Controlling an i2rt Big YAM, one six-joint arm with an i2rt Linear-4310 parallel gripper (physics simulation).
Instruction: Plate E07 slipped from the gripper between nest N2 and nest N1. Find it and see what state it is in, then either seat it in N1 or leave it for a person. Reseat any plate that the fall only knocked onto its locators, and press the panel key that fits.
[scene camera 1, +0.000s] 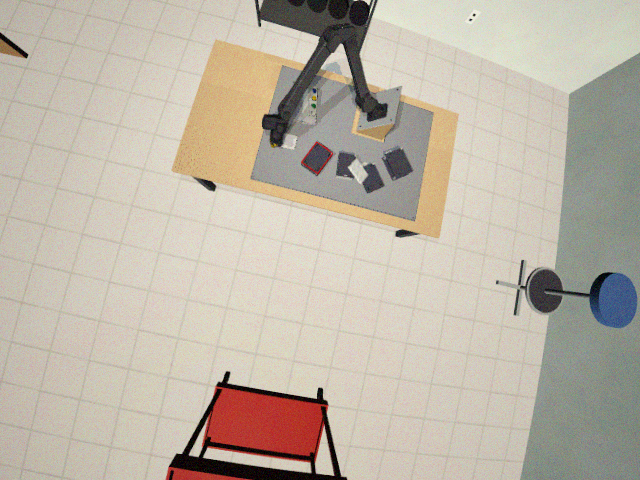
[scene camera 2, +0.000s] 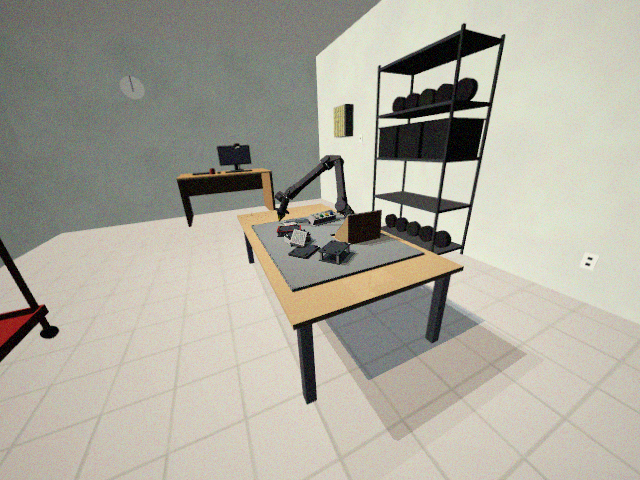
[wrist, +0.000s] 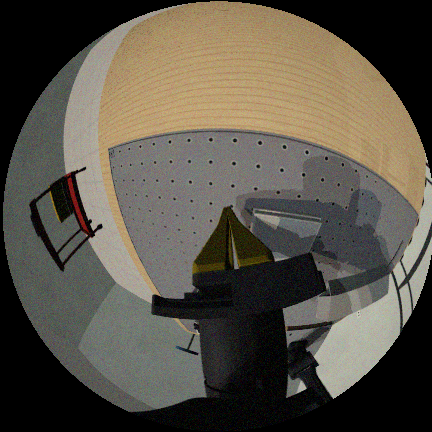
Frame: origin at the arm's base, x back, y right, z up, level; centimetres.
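Seen in the pictures: gripper, between the fingertips: (scene camera 1: 272, 147) (scene camera 2: 278, 221) (wrist: 227, 210); arm's base, origin of its link: (scene camera 1: 377, 113) (scene camera 2: 352, 222) (wrist: 294, 349).
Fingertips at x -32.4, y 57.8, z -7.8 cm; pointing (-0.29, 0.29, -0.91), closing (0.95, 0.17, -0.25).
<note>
Offsets run from my fingertips to a thing's top centre. "pt": to the spot under its first point. Level surfaces: height alone.
My gripper (scene camera 1: 273, 145) (scene camera 2: 280, 219) (wrist: 227, 210) is shut and empty, low over the mat's left part. A pale plate @(dx +6.6, dy -6.8, dz -0.9 cm) (scene camera 1: 290, 142) (scene camera 2: 295, 221) (wrist: 286, 227) lies right beside it, partly in shadow in the wrist view. A red-rimmed dark nest @(dx -1.1, dy -27.3, dz +2.3 cm) (scene camera 1: 316, 158) (scene camera 2: 288, 228) stands to its right in scene camera 1. A second pale plate (scene camera 1: 357, 169) (scene camera 2: 298, 237) is tilted, over the adjoining edges of a dark nest @(pt dx -1.5, dy -43.8, dz +3.2 cm) (scene camera 1: 344, 163) and a dark flat piece @(pt dx -5.0, dy -63.4, dz -0.9 cm) (scene camera 1: 372, 178) (scene camera 2: 303, 251). Another dark nest @(dx +7.1, dy -77.3, dz +4.6 cm) (scene camera 1: 397, 163) (scene camera 2: 335, 249) stands on posts. The key panel @(dx +31.5, dy -16.7, dz +6.1 cm) (scene camera 1: 312, 106) (scene camera 2: 323, 217) has coloured keys. No labels are readable.
A wooden wedge stand with a grey board (scene camera 1: 389, 111) (scene camera 2: 364, 226) stands at the mat's back right, near the arm's base. The grey mat @(dz -2.3 cm) (scene camera 1: 279, 170) (scene camera 2: 310, 279) (wrist: 150, 175) lies on the wooden table @(dz -3.6 cm) (scene camera 1: 206, 113) (scene camera 2: 361, 294) (wrist: 240, 75). A tall shelf rack (scene camera 2: 376, 149) stands behind.
</note>
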